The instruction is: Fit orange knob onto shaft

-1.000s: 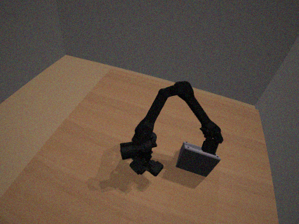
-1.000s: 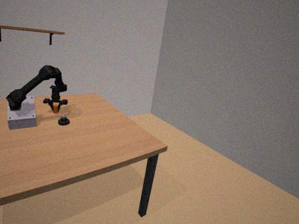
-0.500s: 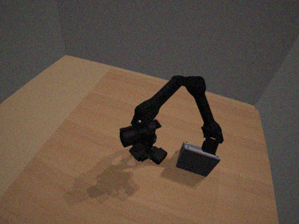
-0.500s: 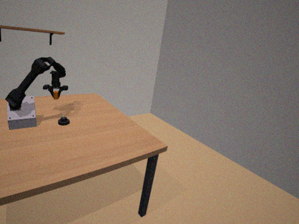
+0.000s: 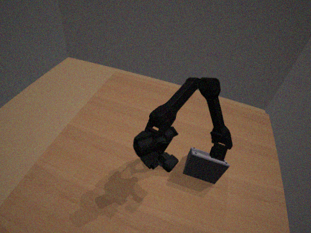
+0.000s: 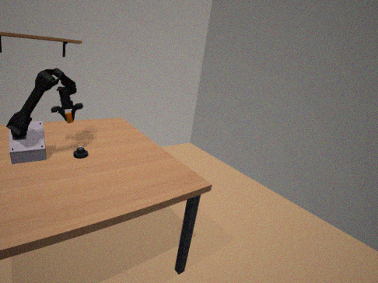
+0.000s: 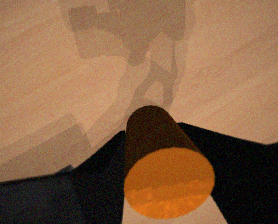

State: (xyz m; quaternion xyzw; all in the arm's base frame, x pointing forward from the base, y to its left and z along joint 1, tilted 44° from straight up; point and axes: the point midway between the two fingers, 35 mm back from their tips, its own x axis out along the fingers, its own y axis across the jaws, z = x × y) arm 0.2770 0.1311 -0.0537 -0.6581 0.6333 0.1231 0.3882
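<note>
Right now the orange knob is 30 mm above my gripper tip and 10 mm behind it. Also, from my gripper tip: round pedestal (190 mm to the right, 130 mm below, 30 mm ahead).
</note>
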